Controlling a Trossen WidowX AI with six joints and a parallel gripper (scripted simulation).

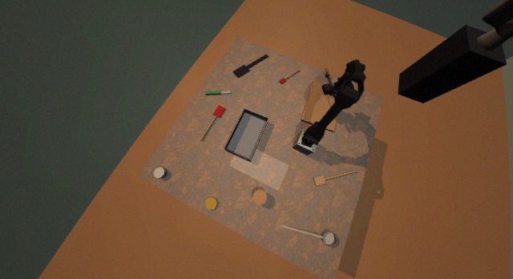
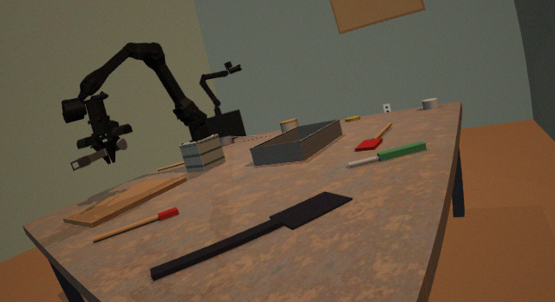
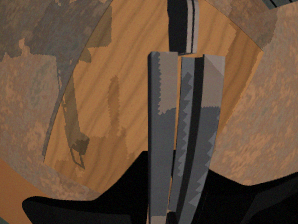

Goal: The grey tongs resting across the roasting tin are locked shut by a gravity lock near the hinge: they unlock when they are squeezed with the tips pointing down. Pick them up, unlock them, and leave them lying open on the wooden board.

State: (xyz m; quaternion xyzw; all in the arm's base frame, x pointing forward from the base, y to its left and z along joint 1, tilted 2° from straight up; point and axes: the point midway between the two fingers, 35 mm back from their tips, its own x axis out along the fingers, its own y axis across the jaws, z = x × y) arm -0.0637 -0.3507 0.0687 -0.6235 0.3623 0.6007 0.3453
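Now: the wooden board 120 mm below my gripper tip. Round my gripper tip: grey roasting tin 430 mm ahead, 420 mm to the left, 100 mm below; then black spatula 630 mm ahead, 120 mm to the right, 130 mm below; then small red spatula 310 mm ahead, 120 mm to the right, 120 mm below.
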